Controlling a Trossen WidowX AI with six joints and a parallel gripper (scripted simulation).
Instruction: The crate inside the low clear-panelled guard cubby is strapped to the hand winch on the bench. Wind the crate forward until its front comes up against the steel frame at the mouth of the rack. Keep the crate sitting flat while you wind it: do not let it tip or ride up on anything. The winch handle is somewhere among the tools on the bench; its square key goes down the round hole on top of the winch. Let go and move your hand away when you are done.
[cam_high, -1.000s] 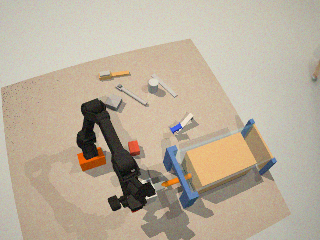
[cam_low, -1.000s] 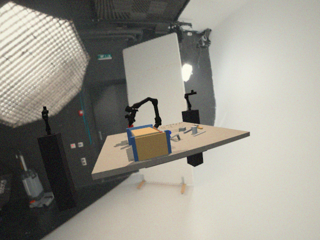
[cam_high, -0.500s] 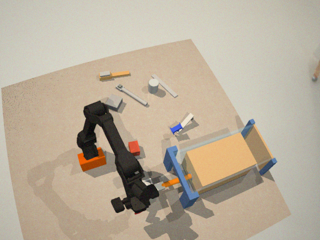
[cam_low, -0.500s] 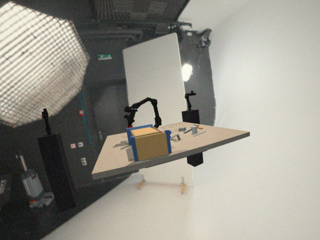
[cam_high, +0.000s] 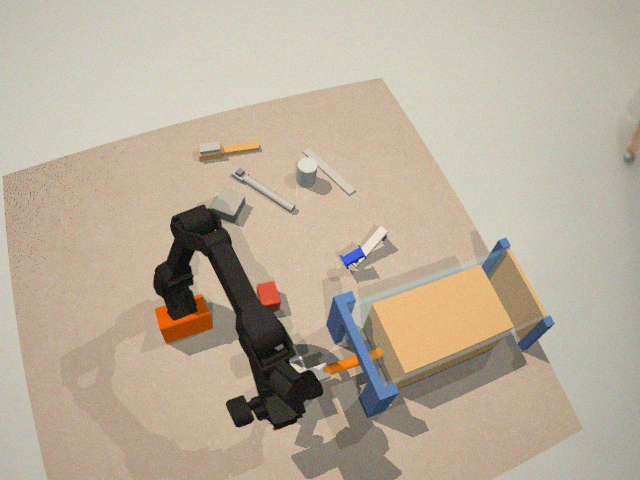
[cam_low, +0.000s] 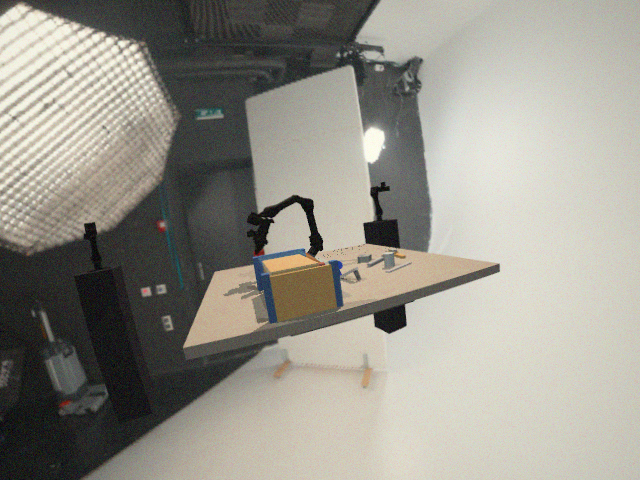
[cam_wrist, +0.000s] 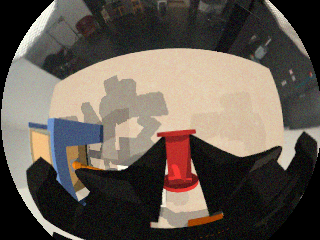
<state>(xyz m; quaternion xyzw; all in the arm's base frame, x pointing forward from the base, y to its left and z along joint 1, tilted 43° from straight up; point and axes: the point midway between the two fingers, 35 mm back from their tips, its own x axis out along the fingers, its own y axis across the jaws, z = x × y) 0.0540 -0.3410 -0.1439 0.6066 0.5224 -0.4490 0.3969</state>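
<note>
The red-knobbed winch handle is 5 cm to the left of my gripper tip, 4 cm below it and 3 cm ahead of it. Round my gripper tip: hand winch: 11 cm below, 8 cm to the left, 6 cm ahead; blue steel frame: 23 cm ahead, 7 cm to the left, 4 cm below; red knob: 2 cm to the left, 1 cm below.
</note>
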